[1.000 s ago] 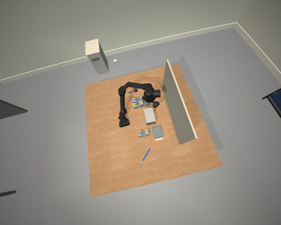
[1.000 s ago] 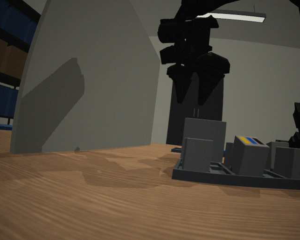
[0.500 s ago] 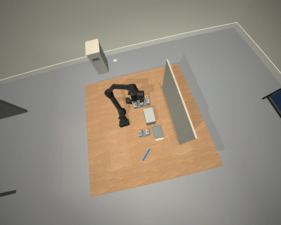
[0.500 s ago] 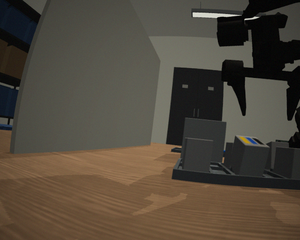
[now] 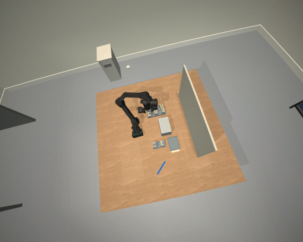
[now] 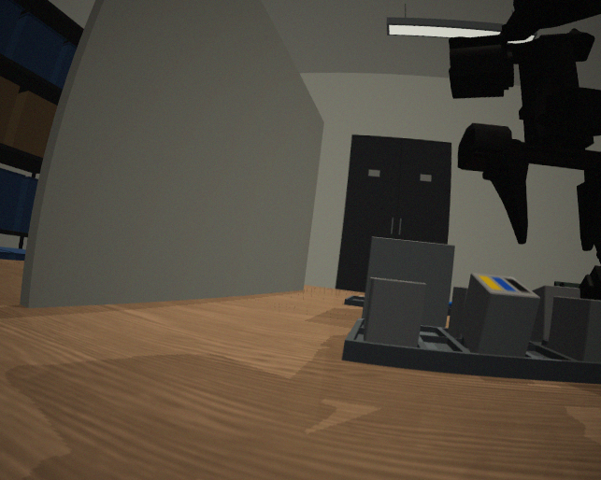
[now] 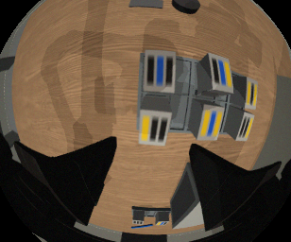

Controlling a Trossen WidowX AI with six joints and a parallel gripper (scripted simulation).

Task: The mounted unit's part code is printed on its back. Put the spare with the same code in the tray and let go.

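My gripper tip is now 5 cm above the grey spare. Round my gripper tip: black disc (1 cm ahead, 22 cm to the left, 9 cm below); then tray (22 cm ahead, 32 cm to the right, 9 cm below); then mounted unit (15 cm ahead, 15 cm to the right, 5 cm below).
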